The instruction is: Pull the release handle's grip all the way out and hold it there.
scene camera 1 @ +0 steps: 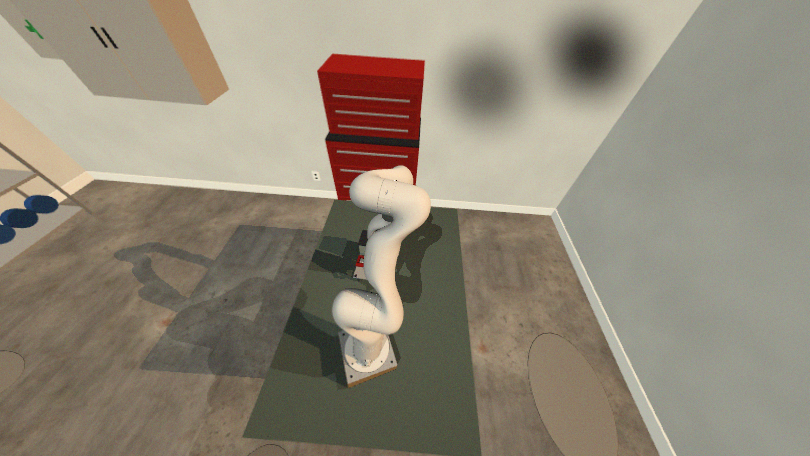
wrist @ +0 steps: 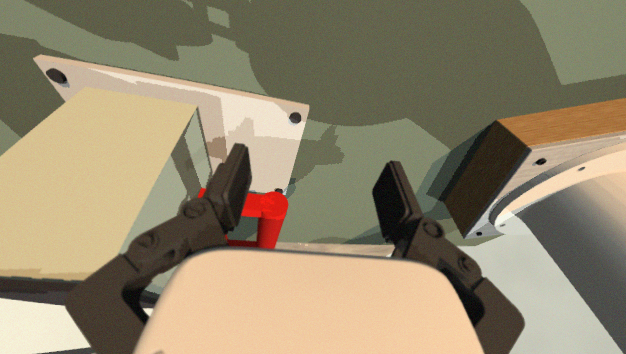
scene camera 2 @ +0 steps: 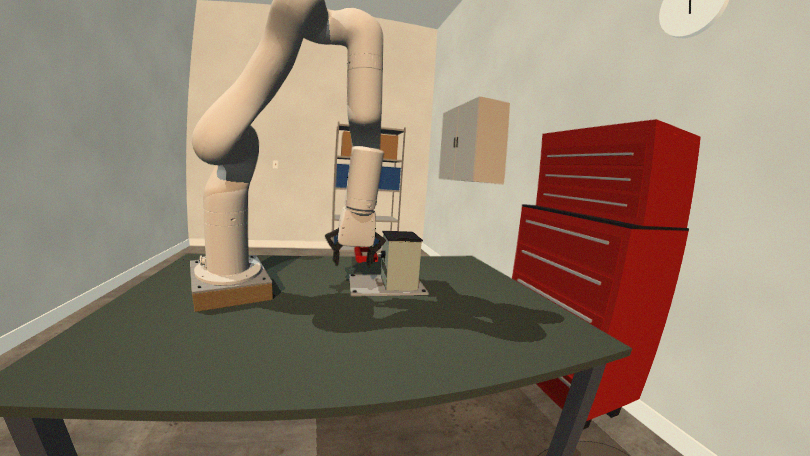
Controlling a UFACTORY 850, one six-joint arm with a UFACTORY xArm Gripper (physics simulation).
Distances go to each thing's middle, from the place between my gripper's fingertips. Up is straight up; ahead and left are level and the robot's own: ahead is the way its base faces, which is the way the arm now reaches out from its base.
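Labels:
The pale base plate [scene camera 2: 360, 285] sits 100 mm below my hand, and it's 140 mm ahead of my hand and 80 mm to the left of it.

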